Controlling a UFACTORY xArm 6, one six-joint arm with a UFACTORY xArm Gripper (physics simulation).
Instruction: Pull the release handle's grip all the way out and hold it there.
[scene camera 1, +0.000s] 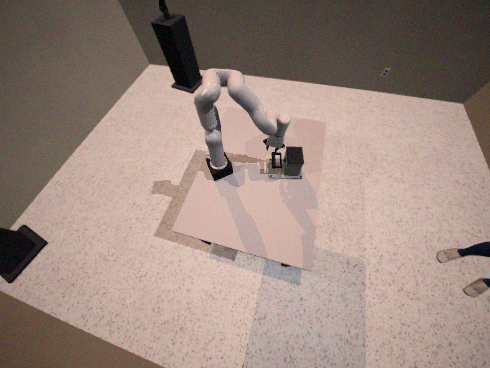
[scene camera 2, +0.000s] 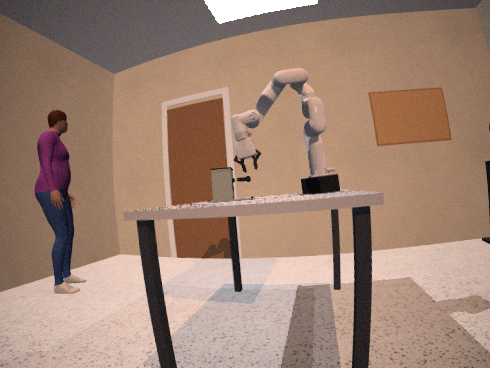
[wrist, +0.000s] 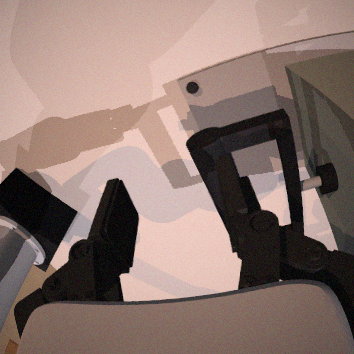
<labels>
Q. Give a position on a pale base plate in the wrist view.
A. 256, 83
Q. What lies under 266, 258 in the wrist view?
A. My gripper.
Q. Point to a release handle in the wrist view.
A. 314, 83
</labels>
